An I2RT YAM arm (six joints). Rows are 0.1 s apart.
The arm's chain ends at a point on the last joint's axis. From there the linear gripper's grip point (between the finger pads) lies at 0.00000 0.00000 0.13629 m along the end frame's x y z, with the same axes.
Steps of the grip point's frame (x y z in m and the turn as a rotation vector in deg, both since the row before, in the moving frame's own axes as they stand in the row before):
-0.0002 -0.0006 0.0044 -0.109 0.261 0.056
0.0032 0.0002 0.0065 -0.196 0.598 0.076
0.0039 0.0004 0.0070 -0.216 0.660 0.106
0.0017 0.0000 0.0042 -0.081 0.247 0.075
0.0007 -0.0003 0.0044 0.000 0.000 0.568
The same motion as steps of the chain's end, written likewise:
-0.0008 -0.0009 0.0044 -0.109 0.261 0.056
0.0018 -0.0003 0.0065 -0.196 0.598 0.076
0.0023 -0.0001 0.0070 -0.216 0.660 0.106
0.0011 -0.0002 0.0042 -0.081 0.247 0.075
0.0007 -0.0003 0.0044 0.000 0.000 0.568

